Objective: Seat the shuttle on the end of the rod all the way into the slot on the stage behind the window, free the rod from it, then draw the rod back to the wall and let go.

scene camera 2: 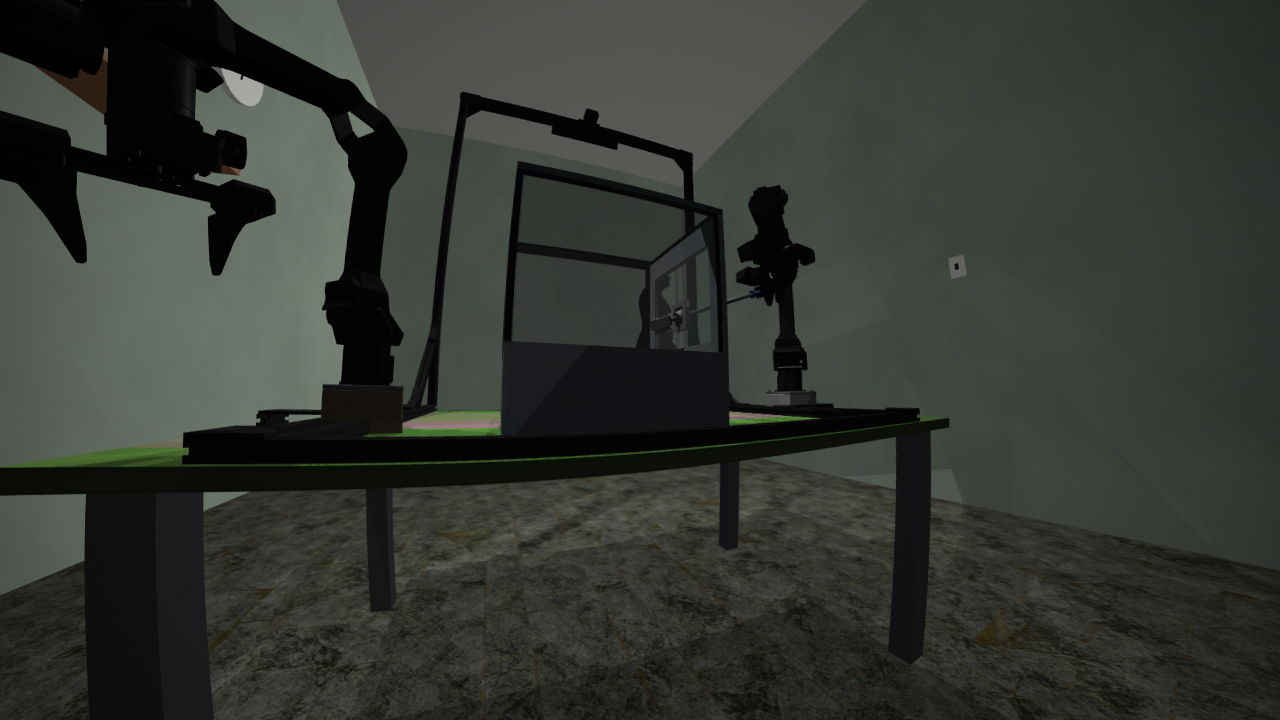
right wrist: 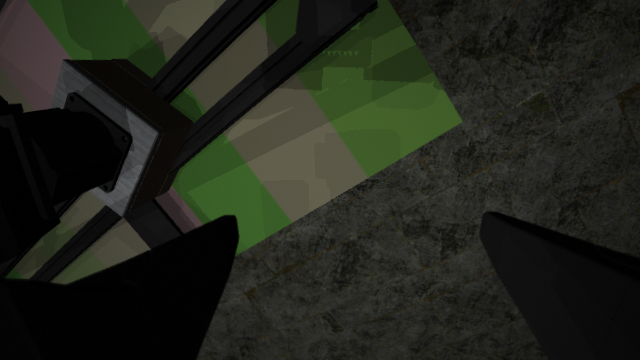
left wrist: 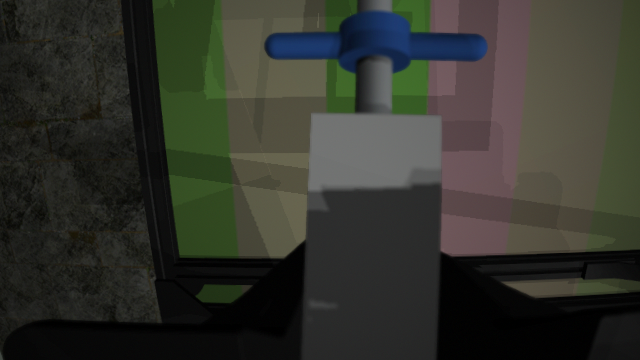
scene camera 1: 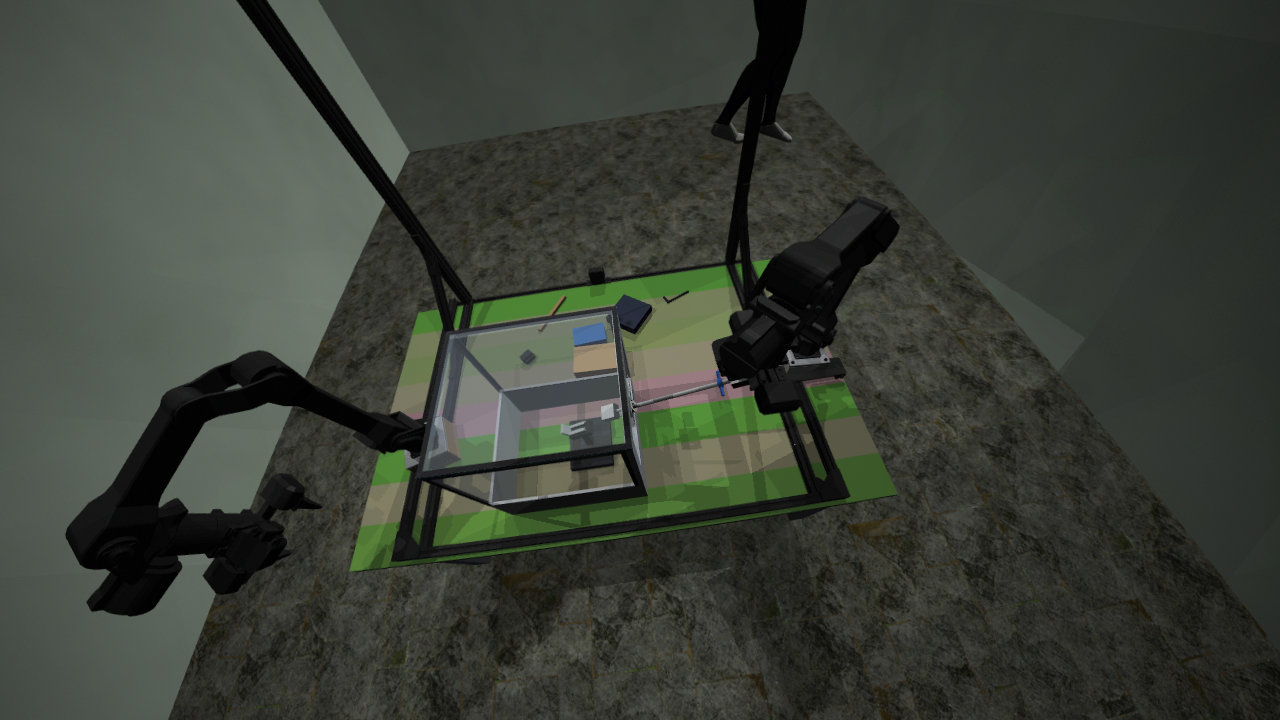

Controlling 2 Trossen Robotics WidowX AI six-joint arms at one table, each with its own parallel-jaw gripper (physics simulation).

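Places are measured from the left arm's base along level axes (x ahead, y left, z up), in centimetres.
Where they show: left gripper, between the fingertips: (scene camera 2: 773, 304) (scene camera 1: 750, 383); right gripper, between the fingertips: (scene camera 2: 157, 269) (right wrist: 359, 225) (scene camera 1: 305, 529); left arm's base, origin of its link: (scene camera 2: 790, 391) (scene camera 1: 804, 347); right arm's base, origin of its link: (scene camera 2: 365, 385) (right wrist: 93, 144).
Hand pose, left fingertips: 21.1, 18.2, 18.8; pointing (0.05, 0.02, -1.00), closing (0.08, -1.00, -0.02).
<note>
Things, the pixels of their centre, and the offset from my left fingertips, as dx, dy, dz.
- pale rod, middle of its body: (scene camera 1: 695, 390) (scene camera 2: 735, 299) +10.1, +0.3, -0.1
- blue cross-shaped collar, middle of its body: (left wrist: 374, 45) (scene camera 1: 720, 383) +5.7, +0.2, +1.5
- rod's grey block handle, middle of its body: (left wrist: 369, 269) (scene camera 1: 747, 375) (scene camera 2: 769, 289) +1.1, +0.1, +3.2
- white shuttle, middle of its body: (scene camera 2: 661, 325) (scene camera 1: 611, 413) +26.6, +0.7, -6.6
- tan block, middle of its body: (scene camera 1: 598, 362) +32.2, -20.9, -21.8
- blue block, middle of its body: (scene camera 1: 590, 337) +34.8, -30.3, -22.8
- small dark cube, middle of its body: (scene camera 1: 528, 357) +52.9, -25.9, -23.6
- navy box, middle of its body: (scene camera 1: 629, 314) +23.4, -38.2, -23.4
- black hex key, middle of its body: (scene camera 1: 675, 294) +8.7, -45.0, -24.5
- wooden stick, middle of its body: (scene camera 1: 552, 313) +47.4, -42.2, -24.3
A pale rod (scene camera 1: 675, 396) (left wrist: 374, 90) with a blue cross-shaped collar (scene camera 1: 720, 383) (left wrist: 375, 40) runs through the window wall (scene camera 1: 637, 447) of the clear box. My left gripper (scene camera 1: 745, 383) (scene camera 2: 768, 295) (left wrist: 358, 251) is shut on the rod's grey block handle (left wrist: 375, 200), one finger on each side. The white shuttle (scene camera 1: 609, 411) is at the rod's far end inside the box, near the dark stage (scene camera 1: 592, 437) with its pale prongs (scene camera 1: 572, 428); the shuttle looks outside the slot, but its height is unclear. The front panel hides the stage in scene camera 2. My right gripper (scene camera 1: 299, 528) (scene camera 2: 149, 265) (right wrist: 359, 225) is open and empty, off the table's left side.
A tan block (scene camera 1: 594, 360) and a blue block (scene camera 1: 588, 334) show through the box's clear top. A small dark cube (scene camera 1: 528, 356) is to their left. A navy box (scene camera 1: 633, 313), a black hex key (scene camera 1: 675, 296) and a wooden stick (scene camera 1: 558, 307) lie toward the back. Black rails border the table.
</note>
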